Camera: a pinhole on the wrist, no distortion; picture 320 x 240 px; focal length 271.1 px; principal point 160.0 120.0 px. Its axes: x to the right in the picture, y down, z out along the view. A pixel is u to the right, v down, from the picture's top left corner.
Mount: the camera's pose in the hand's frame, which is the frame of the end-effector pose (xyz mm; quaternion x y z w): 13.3 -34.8 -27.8 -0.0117 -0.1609 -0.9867 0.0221
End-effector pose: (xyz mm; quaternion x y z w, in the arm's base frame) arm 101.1 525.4 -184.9 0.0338 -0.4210 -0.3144 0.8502
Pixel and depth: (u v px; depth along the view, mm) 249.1 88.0 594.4
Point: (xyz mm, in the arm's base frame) -252.6 902.2 95.8
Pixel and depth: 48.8 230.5 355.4
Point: -107.5 459.0 142.6
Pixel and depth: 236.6 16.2 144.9
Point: 51.4 610.2 -124.3
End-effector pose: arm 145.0 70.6 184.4 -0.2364 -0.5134 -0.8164 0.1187
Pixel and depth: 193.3 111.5 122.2
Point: 171.1 145.5 221.5
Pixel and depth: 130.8 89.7 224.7
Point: 184.1 203.1 316.4
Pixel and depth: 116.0 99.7 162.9
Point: 154.2 168.5 272.8
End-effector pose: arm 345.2 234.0 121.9 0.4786 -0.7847 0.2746 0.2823
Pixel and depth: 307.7 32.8 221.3
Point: 267.7 221.8 -81.9
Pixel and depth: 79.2 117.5 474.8
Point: 94.0 -105.5 -71.4
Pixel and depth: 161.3 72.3 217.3
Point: 246.1 136.8 5.8
